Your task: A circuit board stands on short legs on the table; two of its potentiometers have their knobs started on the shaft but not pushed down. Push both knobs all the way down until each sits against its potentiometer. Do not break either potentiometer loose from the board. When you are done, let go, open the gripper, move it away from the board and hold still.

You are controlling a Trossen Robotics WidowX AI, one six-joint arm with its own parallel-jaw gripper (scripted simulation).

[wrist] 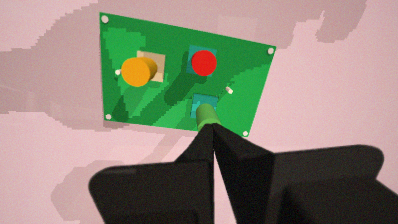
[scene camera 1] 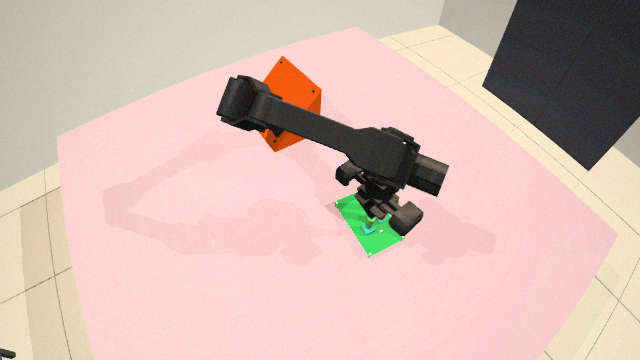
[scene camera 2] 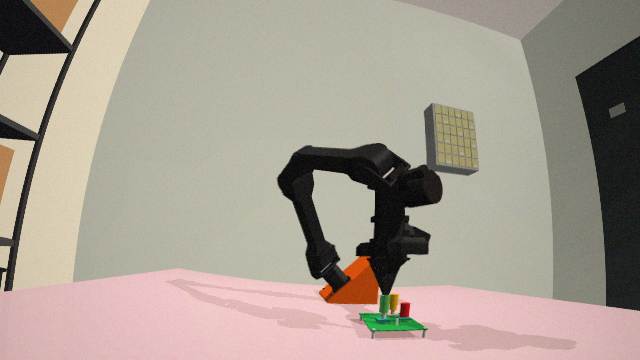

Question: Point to a yellow knob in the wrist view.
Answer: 138,71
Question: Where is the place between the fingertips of my gripper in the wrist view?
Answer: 211,129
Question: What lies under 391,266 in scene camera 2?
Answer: My gripper.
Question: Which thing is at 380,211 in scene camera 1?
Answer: My gripper.
